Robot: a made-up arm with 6 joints. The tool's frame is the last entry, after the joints.
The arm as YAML. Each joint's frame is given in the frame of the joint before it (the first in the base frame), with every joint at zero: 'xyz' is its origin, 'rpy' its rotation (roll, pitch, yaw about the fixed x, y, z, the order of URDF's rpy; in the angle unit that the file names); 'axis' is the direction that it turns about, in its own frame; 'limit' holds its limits. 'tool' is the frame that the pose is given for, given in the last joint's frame.
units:
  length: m
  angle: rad
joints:
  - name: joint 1
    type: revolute
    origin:
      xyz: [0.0, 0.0, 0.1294]
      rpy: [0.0, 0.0, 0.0]
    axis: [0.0, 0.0, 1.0]
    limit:
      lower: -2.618
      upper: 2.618
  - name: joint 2
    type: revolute
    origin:
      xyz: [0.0, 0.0, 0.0]
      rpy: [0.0, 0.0, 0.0]
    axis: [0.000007, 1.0, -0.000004]
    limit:
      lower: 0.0
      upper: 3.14
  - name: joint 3
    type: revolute
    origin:
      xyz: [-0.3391, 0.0, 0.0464]
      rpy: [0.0, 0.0, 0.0]
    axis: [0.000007, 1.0, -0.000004]
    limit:
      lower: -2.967
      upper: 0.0
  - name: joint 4
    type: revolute
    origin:
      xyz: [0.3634, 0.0, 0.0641]
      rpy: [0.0, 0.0, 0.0]
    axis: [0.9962, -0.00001, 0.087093]
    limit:
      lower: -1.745
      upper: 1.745
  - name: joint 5
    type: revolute
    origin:
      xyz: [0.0, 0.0, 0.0]
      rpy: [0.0, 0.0, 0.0]
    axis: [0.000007, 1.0, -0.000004]
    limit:
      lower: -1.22
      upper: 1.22
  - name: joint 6
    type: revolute
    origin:
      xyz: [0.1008, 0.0, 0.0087]
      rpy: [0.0, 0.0, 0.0]
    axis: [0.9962, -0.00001, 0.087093]
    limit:
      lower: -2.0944
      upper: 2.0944
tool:
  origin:
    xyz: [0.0, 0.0, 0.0]
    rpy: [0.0, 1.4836, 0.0]
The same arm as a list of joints. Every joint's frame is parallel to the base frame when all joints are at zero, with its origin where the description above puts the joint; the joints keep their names.
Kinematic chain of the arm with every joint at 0, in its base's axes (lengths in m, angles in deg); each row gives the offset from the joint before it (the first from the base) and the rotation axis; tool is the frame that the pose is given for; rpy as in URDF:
joint 1: xyz 0.0000 0.0000 0.1294 axis +z
joint 2: xyz 0.0000 0.0000 0.0000 axis +y
joint 3: xyz -0.3391 0.0000 0.0464 axis +y
joint 4: xyz 0.3634 0.0000 0.0641 axis 0.9962 0 0.0871
joint 5: xyz 0.0000 0.0000 0.0000 axis +y
joint 6: xyz 0.1008 0.0000 0.0087 axis 0.9962 0 0.0871
tool: xyz 0.0000 0.0000 0.0000 rpy 0.00 85.00 0.00
Joint limits (deg, base to tool): -150.00..150.00 0.00..179.91 -170.00..0.00 -99.98..99.98 -69.90..69.90 -120.00..120.00

